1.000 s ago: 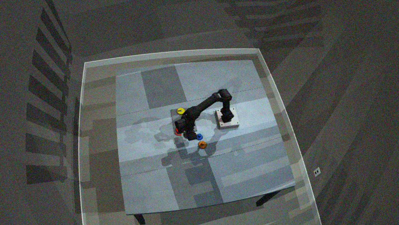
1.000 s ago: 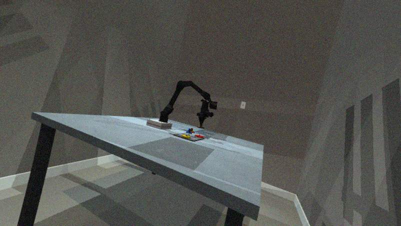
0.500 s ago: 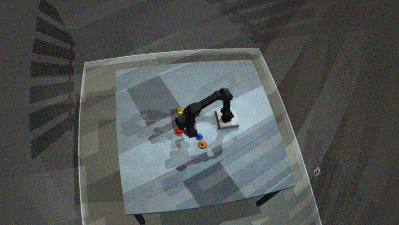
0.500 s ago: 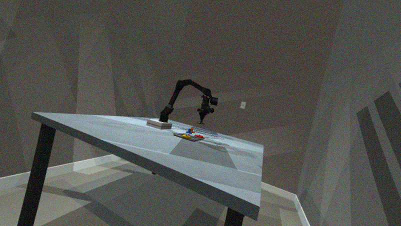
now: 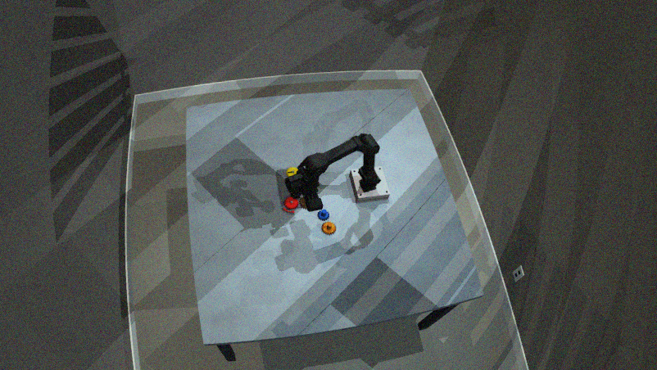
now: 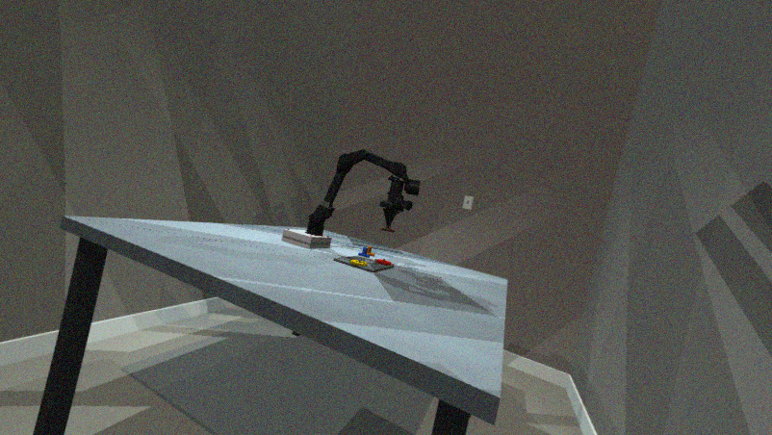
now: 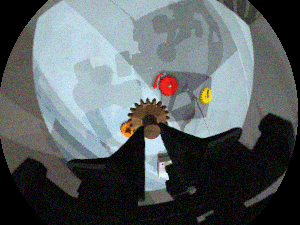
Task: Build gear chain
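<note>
My gripper tip is 90 mm past the blue gear, 10 mm to the right of it and 150 mm above it. Also, from my gripper tip: red arrow mark 60 mm ahead, 50 mm to the right, 160 mm below; red gear 30 mm ahead, 90 mm to the right, 150 mm below; brown gear 10 mm below.
</note>
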